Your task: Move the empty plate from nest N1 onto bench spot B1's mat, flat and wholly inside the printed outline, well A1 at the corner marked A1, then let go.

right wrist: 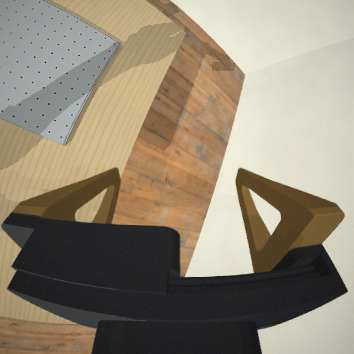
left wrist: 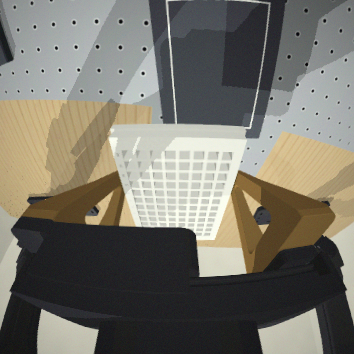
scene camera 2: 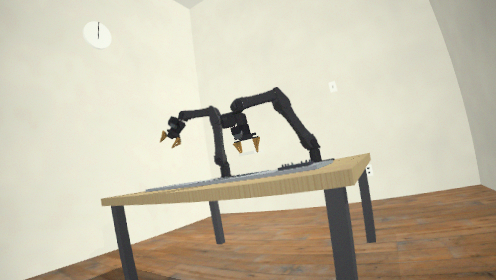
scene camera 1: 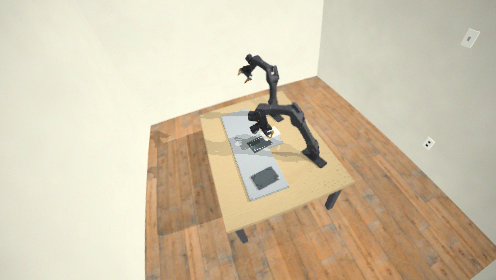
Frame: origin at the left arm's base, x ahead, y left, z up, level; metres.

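Where they show: left gripper, fingertip midpoint: (left wrist: pixel 177 174) (scene camera 2: pixel 249 154) (scene camera 1: pixel 267 135); right gripper, fingertip midpoint: (right wrist: pixel 177 173) (scene camera 2: pixel 165 145) (scene camera 1: pixel 241 79); left arm's base at its link origin: (scene camera 1: pixel 314 157); right arm's base at its link origin: (scene camera 1: pixel 274 115).
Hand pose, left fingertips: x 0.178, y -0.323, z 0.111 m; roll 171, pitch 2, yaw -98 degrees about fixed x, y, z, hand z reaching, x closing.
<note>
Each offset is from my left fingertips to the centre of the thing. Level surfaces: height alone.
The white plate @[dx -0.021, dy +0.003, dz +0.007 m] (scene camera 2: pixel 247 153) (left wrist: pixel 180 187), a shallow block with a grid of square wells, is held in my left gripper (scene camera 1: pixel 270 134) (scene camera 2: pixel 248 151) (left wrist: pixel 177 174). The fingers are shut on its two long sides, and it hangs in the air above the bench. The dark mat with a white printed outline @[dz -0.096 m] (scene camera 1: pixel 258 144) (left wrist: pixel 210 85) lies on the perforated board, beyond the plate's far edge in the left wrist view; the plate hides its near end. The A1 mark is not readable. The dark nest @[dx +0.211, dy +0.238, dz -0.087 m] (scene camera 1: pixel 265 178) (scene camera 2: pixel 296 165) has no plate on it. My right gripper (scene camera 1: pixel 243 77) (scene camera 2: pixel 167 144) (right wrist: pixel 177 173) is open and empty, high up.
The grey perforated board @[dz -0.098 m] (scene camera 1: pixel 244 162) (left wrist: pixel 100 45) (right wrist: pixel 35 50) lies on the wooden table (scene camera 1: pixel 237 215) (scene camera 2: pixel 240 191). In scene camera 1 the nest is toward the bottom end of the board and the mat is farther up. Arm shadows cross the board and mat.
</note>
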